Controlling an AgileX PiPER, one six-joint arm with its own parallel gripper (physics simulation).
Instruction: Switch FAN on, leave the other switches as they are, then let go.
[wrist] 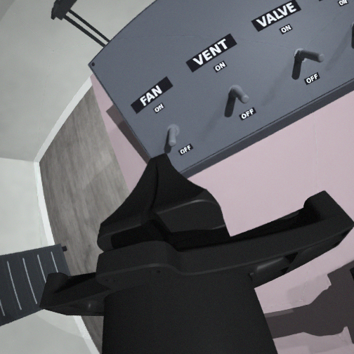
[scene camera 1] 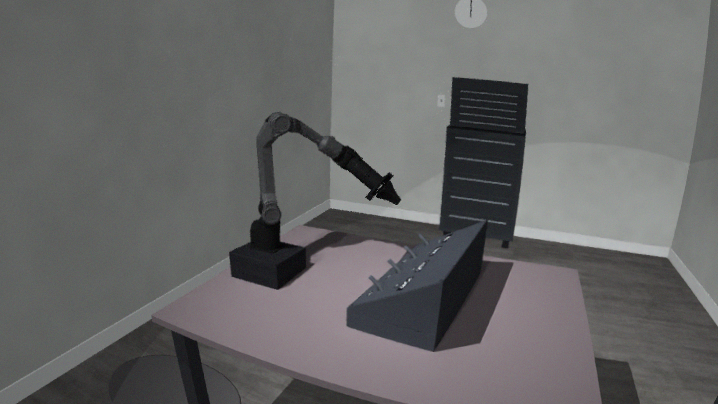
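The grey sloped switch panel (scene camera 1: 461, 286) (wrist: 150, 55) stands on the table. The FAN lever (scene camera 1: 423, 239) (wrist: 172, 136) leans toward its OFF label. The VENT lever (scene camera 1: 410, 251) (wrist: 240, 94) and the VALVE lever (scene camera 1: 394, 265) (wrist: 312, 55) also lean toward OFF. A fourth lever (scene camera 1: 375, 282) is at the near end of the panel in the scene view; the wrist view cuts it off at the right edge. My gripper (scene camera 1: 398, 202) (wrist: 162, 165) is shut and empty. It hangs in the air above the FAN end of the panel, apart from the levers.
The pink table (scene camera 1: 281, 341) (wrist: 280, 165) carries the panel and the arm's base (scene camera 1: 268, 266). A dark drawer cabinet (scene camera 1: 482, 175) (wrist: 30, 277) stands behind the table by the wall. A dark frame (wrist: 62, 7) shows at the wrist view's top left.
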